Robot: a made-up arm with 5 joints.
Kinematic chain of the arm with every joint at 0, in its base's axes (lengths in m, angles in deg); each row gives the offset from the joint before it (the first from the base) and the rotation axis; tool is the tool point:
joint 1: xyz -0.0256 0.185 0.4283 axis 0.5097 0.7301 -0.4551
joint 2: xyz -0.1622 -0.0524 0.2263 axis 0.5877 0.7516 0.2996
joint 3: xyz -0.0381 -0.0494 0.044 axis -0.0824 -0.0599 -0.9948
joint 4: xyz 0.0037 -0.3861 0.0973 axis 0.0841 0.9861 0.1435
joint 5: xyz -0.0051 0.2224 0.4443 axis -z
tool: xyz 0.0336 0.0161 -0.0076
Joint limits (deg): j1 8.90..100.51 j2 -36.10..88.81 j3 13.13..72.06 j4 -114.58..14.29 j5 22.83..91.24
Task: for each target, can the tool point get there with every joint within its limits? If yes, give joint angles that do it. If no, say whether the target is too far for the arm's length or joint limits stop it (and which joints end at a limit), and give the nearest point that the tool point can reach.
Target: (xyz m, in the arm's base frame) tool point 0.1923 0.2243 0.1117
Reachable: no: joint limits stop it (at a limit: joint 2, joint 3, joint 4, joint 5) | nearest point 0.0520 -0.2155 0.1301 | short by 0.462 m
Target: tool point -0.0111 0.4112 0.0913
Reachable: no: joint limits stop it (at a limit: joint 1, joint 2, joint 3, joint 4, joint 5) | nearest point -0.2908 0.3758 0.4967 | short by 0.494 m
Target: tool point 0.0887 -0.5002 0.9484
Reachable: yes | joints 63.97 21.30 37.77 -16.55 60.65
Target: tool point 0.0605 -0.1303 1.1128
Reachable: yes | joints 61.12 27.54 54.21 -72.88 72.56
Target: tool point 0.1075 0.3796 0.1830
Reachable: no: joint limits stop it (at a limit: joint 1, joint 2, joint 3, joint 4, joint 5) | nearest point -0.2639 0.3900 0.5254 | short by 0.505 m
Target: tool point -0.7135 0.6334 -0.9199
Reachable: no: too far | nearest point -0.2960 -0.0433 0.0512 | short by 1.255 m
